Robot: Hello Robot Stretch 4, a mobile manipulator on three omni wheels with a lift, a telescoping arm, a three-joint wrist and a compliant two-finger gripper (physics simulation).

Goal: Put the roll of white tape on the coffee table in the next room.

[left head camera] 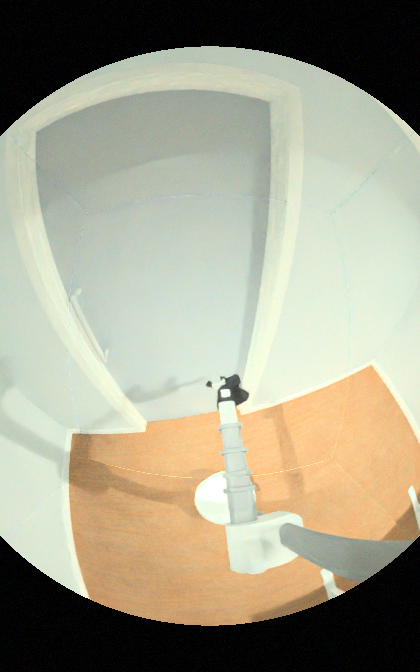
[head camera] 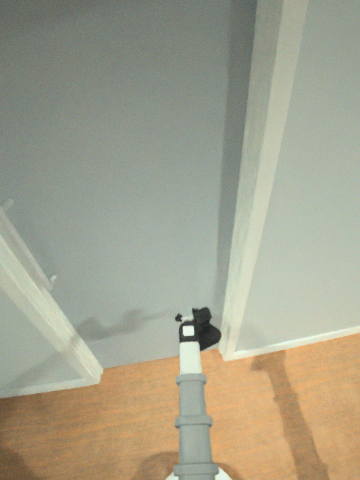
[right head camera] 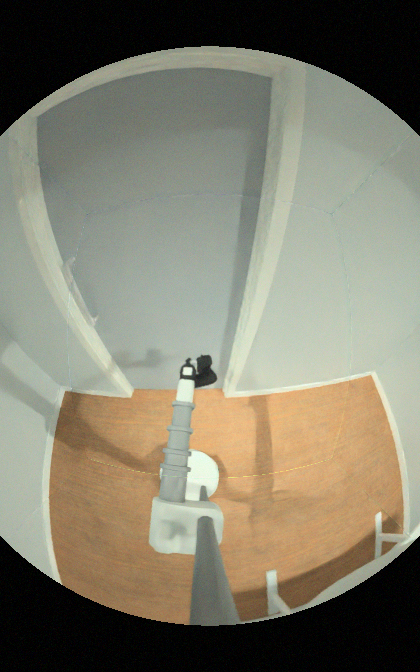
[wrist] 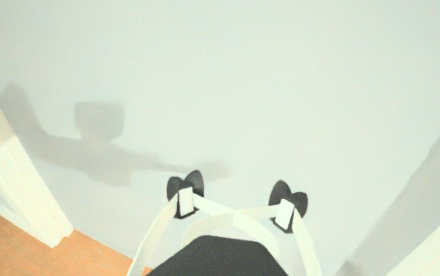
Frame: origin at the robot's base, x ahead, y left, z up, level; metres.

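Seen in the pictures: gripper, fingertip midpoint: (head camera: 185, 313) (wrist: 236, 191).
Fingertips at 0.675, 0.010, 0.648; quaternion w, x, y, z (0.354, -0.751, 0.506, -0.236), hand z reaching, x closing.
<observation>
A point is followed by its place in that frame, as x, y, z.
The roll of white tape and the coffee table do not show in these views. My gripper (wrist: 236, 191) @(0.675, 0.010, 0.648) is open, its two dark fingertips apart with nothing between them. In the head camera view, the gripper (head camera: 181, 318) @(0.675, 0.010, 0.648) is small and partly hidden by the wrist, at the end of the extended arm. It is in front of the lower part of a flat grey door (head camera: 140, 175) @(0.758, 0.127, 1.307) (left head camera: 165, 250) (right head camera: 165, 240), near the right side of the frame. A pale bar handle (head camera: 26, 249) @(0.638, 0.542, 1.122) (left head camera: 89, 327) (right head camera: 80, 295) is at the door's left side, apart from the gripper.
A pale door frame (head camera: 258, 190) @(0.712, -0.253, 1.249) (left head camera: 282, 225) (right head camera: 272, 225) surrounds the grey panel. Walls with white baseboards stand on both sides. The wooden floor (head camera: 125, 415) @(0.423, 0.416, -0.028) (left head camera: 150, 555) (right head camera: 310, 440) lies under the arm. White furniture legs (right head camera: 378, 535) stand at the lower right.
</observation>
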